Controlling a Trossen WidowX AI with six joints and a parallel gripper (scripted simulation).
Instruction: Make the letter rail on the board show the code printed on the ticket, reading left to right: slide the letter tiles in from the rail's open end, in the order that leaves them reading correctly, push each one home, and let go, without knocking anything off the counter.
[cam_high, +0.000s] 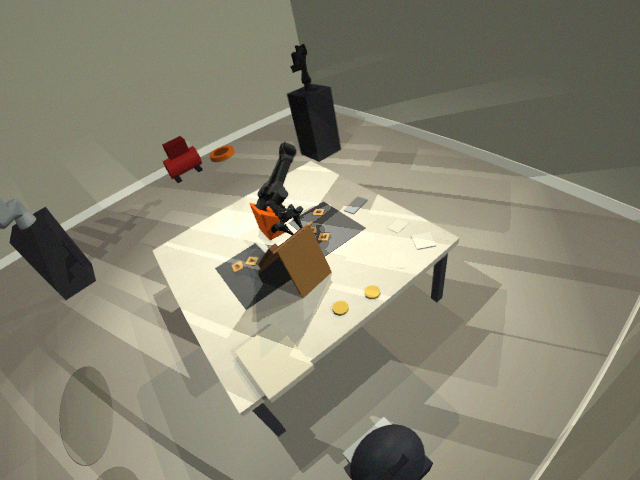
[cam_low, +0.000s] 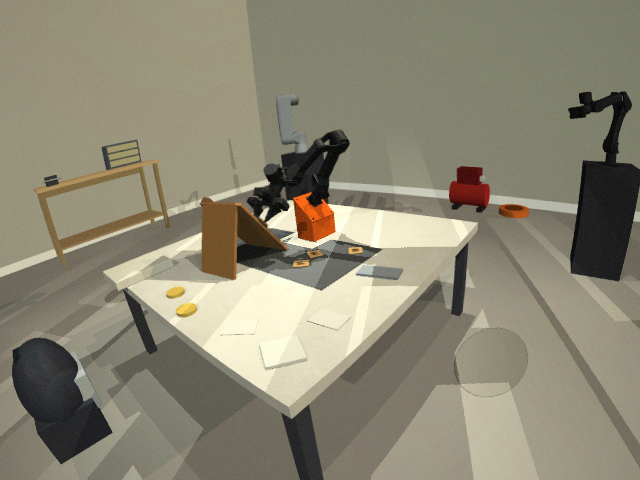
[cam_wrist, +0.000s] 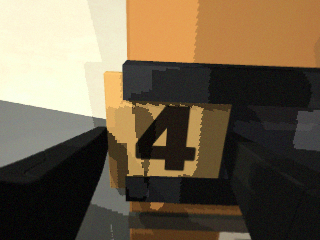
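My gripper tip is now 5 cm past the white ticket, 8 cm to the left of it and 8 cm above it. From my gripper tip the other things lie so: letter tile right at my gripper tip; grey plate 10 cm behind, 46 cm to the left, 16 cm below; dark mat 15 cm behind, 2 cm to the right, 17 cm below.
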